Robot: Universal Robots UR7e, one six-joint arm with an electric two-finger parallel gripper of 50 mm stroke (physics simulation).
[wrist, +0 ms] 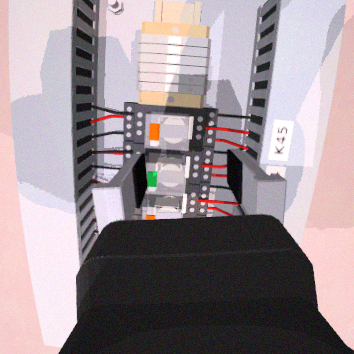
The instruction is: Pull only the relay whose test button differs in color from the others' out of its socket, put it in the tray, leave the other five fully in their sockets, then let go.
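Frame: origin at the arm's base, x up, y back, z right, level; centimetres.
Seen in the pictures: gripper, between the fingertips: (186,167).
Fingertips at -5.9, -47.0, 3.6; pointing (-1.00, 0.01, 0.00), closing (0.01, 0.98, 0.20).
Note:
Pixels of each thing's top centre, then the offset from my fingertips to it, as dx, dy, dz. "pt": a spot on its surface instead.
- relay with the green test button, centre of its top: (164,179) -0.3, -1.2, -1.1
- third relay, centre of its top: (161,222) -0.3, -1.0, -4.1
- terminal block, centre of its top: (172,58) -2.6, -1.9, +6.5
- white label K45, a spot on its surface: (280,140) pt -0.9, +5.8, +2.5
The relay with the green test button (171,171) is a clear block seated in its dark socket, in the middle of the wrist view. The relay above it (173,131) has an orange button and sits in its socket. A third relay (168,202) with an orange button shows in part below, cut off by the black gripper body. My gripper (186,167) is open and empty. Its fingers stand left and right of the green-button relay, apart from it. The left finger covers part of the socket row. The other relays are hidden and the tray does not show.
A terminal block (173,62) with beige ends stands above the relay row. Slotted wire ducts (84,87) (262,65) run along both sides, with red and black wires reaching the sockets. A white label K45 (280,140) is on the right.

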